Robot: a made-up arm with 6 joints.
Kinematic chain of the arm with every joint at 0, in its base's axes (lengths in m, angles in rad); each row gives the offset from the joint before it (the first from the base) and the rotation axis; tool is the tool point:
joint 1: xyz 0 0 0.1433 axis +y
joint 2: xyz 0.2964 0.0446 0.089 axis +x
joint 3: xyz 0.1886 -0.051 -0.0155 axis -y
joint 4: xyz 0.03 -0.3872 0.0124 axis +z
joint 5: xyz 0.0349 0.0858 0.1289 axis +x
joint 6: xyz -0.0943 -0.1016 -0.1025 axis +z
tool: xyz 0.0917 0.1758 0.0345
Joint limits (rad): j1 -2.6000..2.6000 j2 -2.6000..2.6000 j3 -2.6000..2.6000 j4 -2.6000..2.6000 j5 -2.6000..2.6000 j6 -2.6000..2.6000
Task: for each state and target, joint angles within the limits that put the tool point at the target. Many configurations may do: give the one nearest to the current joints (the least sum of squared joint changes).
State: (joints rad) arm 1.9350 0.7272 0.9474 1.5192 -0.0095 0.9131
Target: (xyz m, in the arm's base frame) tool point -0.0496 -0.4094 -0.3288
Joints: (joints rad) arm 1.0377 0.5402 1.0545 1.6217 -0.2421 0.8714
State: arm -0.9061 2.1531 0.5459 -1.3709 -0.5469 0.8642
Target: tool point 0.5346 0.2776 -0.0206
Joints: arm 0.0183 2.5265 0.7277 -1.2656 -0.9006 0.6051
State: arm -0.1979 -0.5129 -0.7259 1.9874 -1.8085 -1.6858
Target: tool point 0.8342 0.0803 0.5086
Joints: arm 0.2600 -0.9785 -0.8031 1.9378 -1.7861 -1.7933
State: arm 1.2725 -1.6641 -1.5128 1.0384 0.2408 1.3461
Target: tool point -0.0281 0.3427 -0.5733
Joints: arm 2.2286 -1.8747 -1.5807 0.6524 0.3107 1.0289
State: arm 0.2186 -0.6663 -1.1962 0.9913 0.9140 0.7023
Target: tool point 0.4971 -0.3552 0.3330
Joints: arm 0.3047 -0.0593 -0.6677 0.9369 0.6473 0.7625
